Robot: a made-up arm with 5 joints. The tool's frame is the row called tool.
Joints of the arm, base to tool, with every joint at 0 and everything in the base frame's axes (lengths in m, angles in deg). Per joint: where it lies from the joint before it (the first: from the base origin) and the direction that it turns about. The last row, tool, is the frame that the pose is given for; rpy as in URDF.
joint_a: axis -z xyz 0.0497 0 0.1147
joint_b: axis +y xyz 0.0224 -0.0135 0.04
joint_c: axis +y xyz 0.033 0 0.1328
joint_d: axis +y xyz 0.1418 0 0.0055
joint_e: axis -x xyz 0.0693 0.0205 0
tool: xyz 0 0 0 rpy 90 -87.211 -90
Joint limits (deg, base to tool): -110..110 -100..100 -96.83..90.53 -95..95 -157.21..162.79
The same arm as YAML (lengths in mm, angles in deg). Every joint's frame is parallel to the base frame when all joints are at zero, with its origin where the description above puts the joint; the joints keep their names.
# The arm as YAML. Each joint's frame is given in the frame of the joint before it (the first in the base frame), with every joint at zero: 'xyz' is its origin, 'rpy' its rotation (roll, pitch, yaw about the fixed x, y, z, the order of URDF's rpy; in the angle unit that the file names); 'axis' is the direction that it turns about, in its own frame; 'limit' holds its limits. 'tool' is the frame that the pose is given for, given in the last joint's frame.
units:
  length: mm
  angle: deg
joints:
  - name: joint_a
    type: revolute
    origin:
      xyz: [49.7, 0.0, 114.7]
      rpy: [0.0, 0.0, 0.0]
    axis: [0.0, 0.0, -1.0]
    limit:
      lower: -110.0
      upper: 110.0
  - name: joint_b
    type: revolute
    origin:
      xyz: [22.4, -13.5, 40.0]
      rpy: [0.0, 0.0, 0.0]
    axis: [0.0, 1.0, 0.0]
    limit:
      lower: -100.0
      upper: 100.0
  - name: joint_c
    type: revolute
    origin:
      xyz: [33.0, 0.0, 132.8]
      rpy: [0.0, 0.0, 0.0]
    axis: [0.0, 1.0, 0.0]
    limit:
      lower: -96.83
      upper: 90.53
  - name: joint_d
    type: revolute
    origin:
      xyz: [141.8, 0.0, 5.5]
      rpy: [0.0, 0.0, 0.0]
    axis: [0.0, 1.0, 0.0]
    limit:
      lower: -95.0
      upper: 95.0
  - name: joint_e
    type: revolute
    origin:
      xyz: [69.3, 20.5, 0.0]
      rpy: [0.0, 0.0, 0.0]
    axis: [-1.0, 0.0, 0.0]
    limit:
      lower: -157.21
      upper: 162.79
tool:
  origin:
    xyz: [0.0, 0.0, 0.0]
    rpy: [90.0, -87.21, -90.0]

